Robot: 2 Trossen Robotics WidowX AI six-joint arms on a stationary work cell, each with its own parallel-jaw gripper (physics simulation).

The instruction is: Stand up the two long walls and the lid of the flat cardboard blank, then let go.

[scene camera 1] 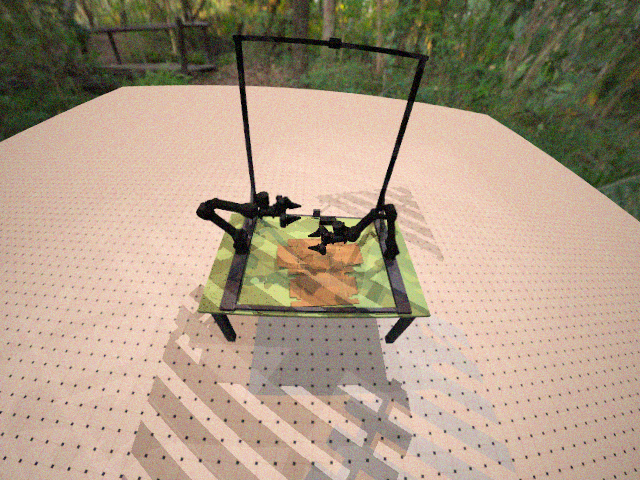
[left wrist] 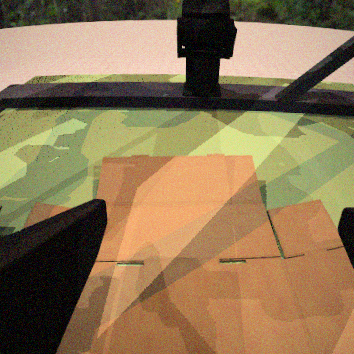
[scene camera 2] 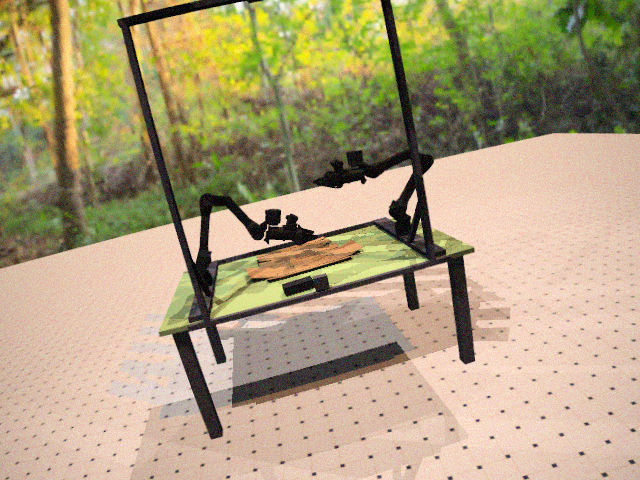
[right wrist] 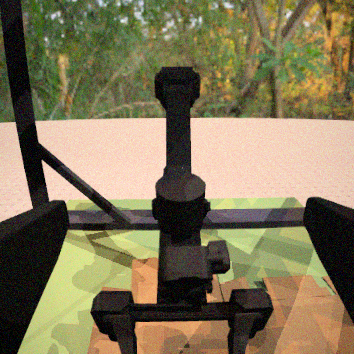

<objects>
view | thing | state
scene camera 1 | black rail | -
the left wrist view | my left gripper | -
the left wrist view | black rail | -
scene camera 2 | black rail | -
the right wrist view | my right gripper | -
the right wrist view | black rail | -
</objects>
